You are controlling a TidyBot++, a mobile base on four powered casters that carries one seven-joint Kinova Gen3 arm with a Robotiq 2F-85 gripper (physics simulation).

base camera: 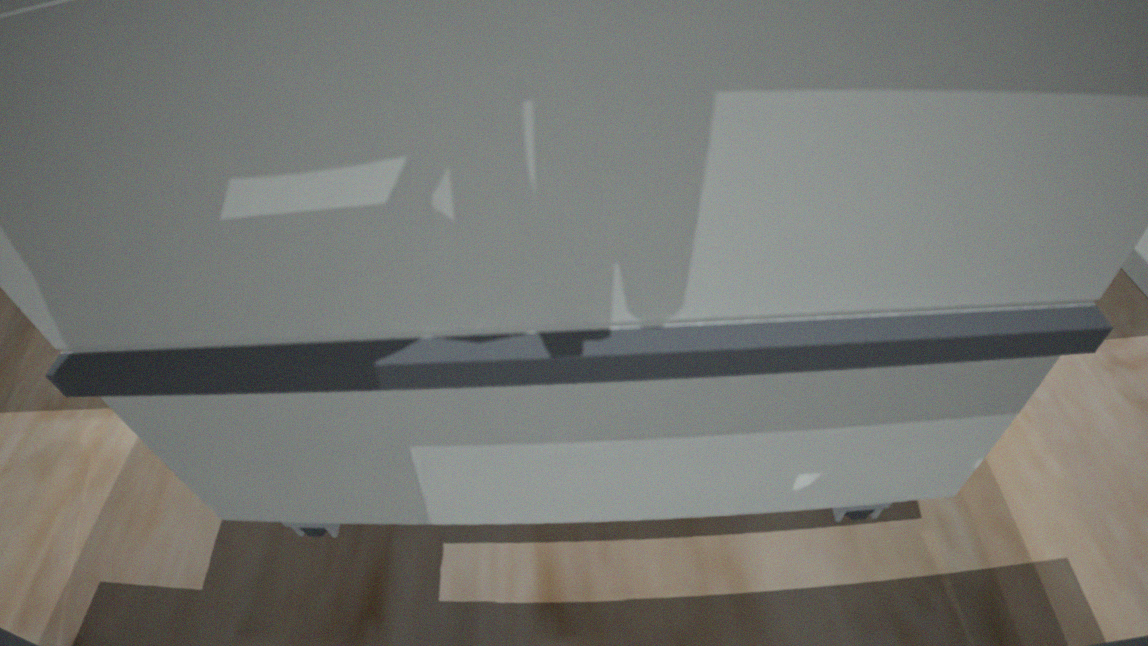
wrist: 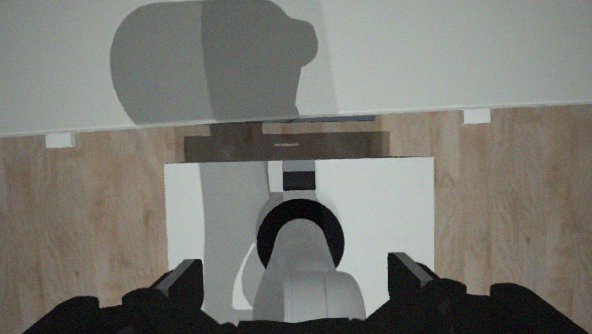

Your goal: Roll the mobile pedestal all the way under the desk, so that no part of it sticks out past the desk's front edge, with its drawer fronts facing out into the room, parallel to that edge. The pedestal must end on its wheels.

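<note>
The pedestal fills much of the base camera view, upright, its pale drawer fronts facing my base. A dark grey strip runs across them, sloping slightly up to the right. Two casters show at its bottom. In the wrist view the white desk top covers the upper part, its front edge also sloping slightly up to the right. A thin dark strip of the pedestal shows just past that edge; the rest is hidden under the top. My gripper is open and empty, above my own base.
Two white desk feet stick out past the desk's front edge, left and right of the pedestal. My white base stands a short gap of wooden floor away from the desk edge. Shadows of the arm fall on the desk top.
</note>
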